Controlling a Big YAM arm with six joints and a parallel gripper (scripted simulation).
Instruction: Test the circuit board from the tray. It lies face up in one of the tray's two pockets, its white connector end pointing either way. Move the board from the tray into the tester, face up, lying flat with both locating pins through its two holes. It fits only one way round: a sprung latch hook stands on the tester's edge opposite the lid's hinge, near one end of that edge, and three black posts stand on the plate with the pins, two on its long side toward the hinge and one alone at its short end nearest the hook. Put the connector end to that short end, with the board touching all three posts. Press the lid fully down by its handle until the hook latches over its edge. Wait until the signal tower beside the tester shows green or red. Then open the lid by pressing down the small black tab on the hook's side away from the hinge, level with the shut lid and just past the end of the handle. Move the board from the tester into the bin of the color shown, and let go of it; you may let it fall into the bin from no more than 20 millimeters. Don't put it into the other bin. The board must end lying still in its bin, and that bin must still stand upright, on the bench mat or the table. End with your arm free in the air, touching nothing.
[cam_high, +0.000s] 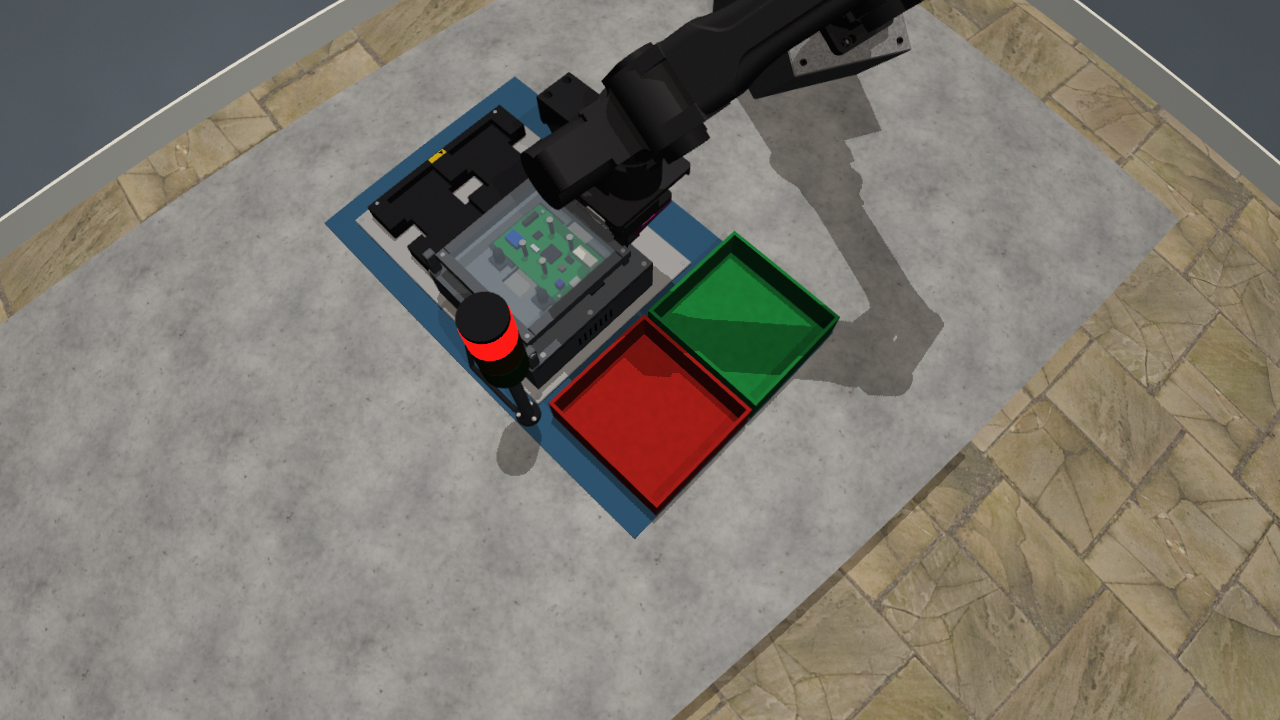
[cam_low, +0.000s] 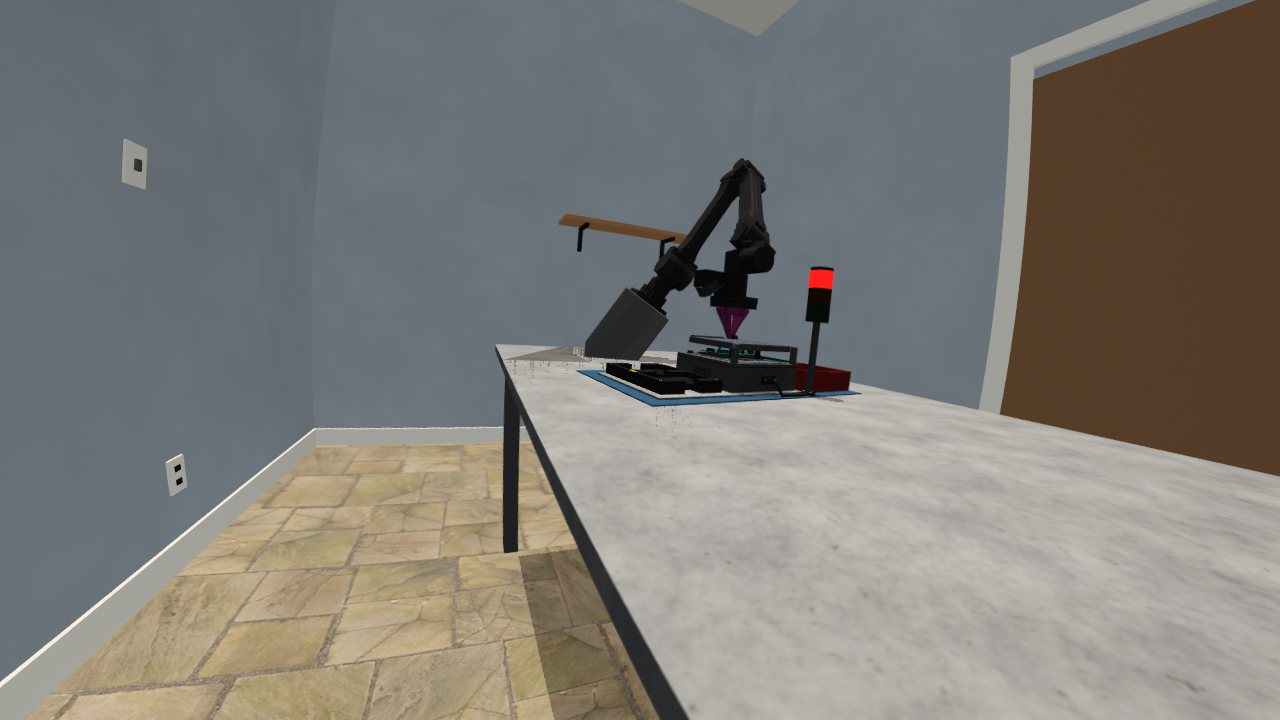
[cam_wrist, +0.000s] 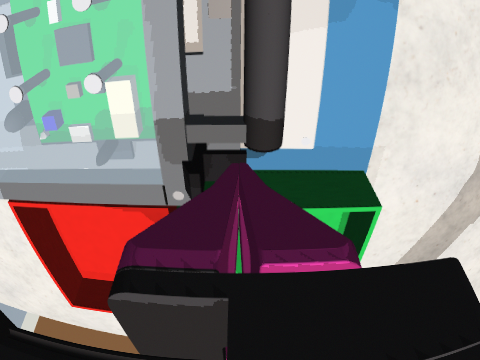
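The latch hook lies 1 cm below my hand and 1 cm ahead of it. Round my hand: clear lid: 9 cm ahead, 4 cm to the right, 1 cm below; tester plate: 9 cm ahead, 4 cm below, 3 cm to the right; green circuit board: 8 cm ahead, 4 cm to the right, 3 cm below.
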